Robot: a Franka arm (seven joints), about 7 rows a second.
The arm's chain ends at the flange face. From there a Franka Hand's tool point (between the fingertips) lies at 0.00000 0.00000 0.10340 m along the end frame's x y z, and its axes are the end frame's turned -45 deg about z.
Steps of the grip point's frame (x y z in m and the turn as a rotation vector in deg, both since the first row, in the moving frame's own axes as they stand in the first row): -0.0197 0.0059 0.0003 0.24 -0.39 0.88; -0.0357 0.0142 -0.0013 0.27 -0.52 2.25; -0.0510 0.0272 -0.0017 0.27 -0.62 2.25; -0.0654 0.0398 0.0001 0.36 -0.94 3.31; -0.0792 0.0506 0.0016 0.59 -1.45 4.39; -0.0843 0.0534 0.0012 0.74 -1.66 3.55
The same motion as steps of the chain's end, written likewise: -0.0090 0.0179 0.0003 -0.11 -0.45 0.88; -0.0142 0.0350 -0.0013 -0.18 -0.56 2.25; -0.0157 0.0549 -0.0017 -0.25 -0.63 2.25; -0.0164 0.0737 0.0001 -0.41 -0.92 3.31; -0.0176 0.0908 0.0016 -0.61 -1.44 4.39; -0.0188 0.0963 0.0013 -0.65 -1.70 3.55
